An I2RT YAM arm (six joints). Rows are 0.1 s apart.
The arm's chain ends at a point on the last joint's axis. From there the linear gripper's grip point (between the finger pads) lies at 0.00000 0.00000 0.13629 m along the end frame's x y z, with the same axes.
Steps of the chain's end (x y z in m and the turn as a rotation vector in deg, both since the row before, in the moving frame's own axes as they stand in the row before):
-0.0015 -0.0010 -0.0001 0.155 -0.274 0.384
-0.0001 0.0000 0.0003 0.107 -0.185 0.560
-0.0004 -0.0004 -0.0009 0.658 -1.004 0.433
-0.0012 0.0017 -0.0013 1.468 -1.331 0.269
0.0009 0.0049 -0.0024 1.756 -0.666 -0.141
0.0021 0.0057 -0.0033 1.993 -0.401 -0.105
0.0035 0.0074 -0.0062 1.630 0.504 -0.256
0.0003 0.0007 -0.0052 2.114 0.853 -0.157
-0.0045 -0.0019 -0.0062 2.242 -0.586 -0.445
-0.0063 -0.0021 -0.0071 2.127 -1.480 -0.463
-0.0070 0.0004 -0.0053 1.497 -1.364 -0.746
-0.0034 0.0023 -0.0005 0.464 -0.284 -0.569
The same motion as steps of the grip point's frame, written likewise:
-0.0022 -0.0014 -0.0001 0.155 -0.274 0.384
-0.0005 -0.0003 0.0003 0.107 -0.185 0.560
-0.0028 -0.0020 -0.0009 0.658 -1.004 0.433
-0.0044 -0.0018 -0.0014 1.468 -1.331 0.269
-0.0007 0.0007 -0.0025 1.756 -0.666 -0.141
0.0011 0.0010 -0.0034 1.993 -0.401 -0.105
0.0047 0.0035 -0.0063 1.630 0.504 -0.256
0.0023 -0.0043 -0.0053 2.114 0.853 -0.157
-0.0059 -0.0072 -0.0063 2.242 -0.586 -0.445
-0.0098 -0.0071 -0.0072 2.127 -1.480 -0.463
-0.0103 -0.0031 -0.0054 1.497 -1.364 -0.746
-0.0041 0.0012 -0.0005 0.464 -0.284 -0.569

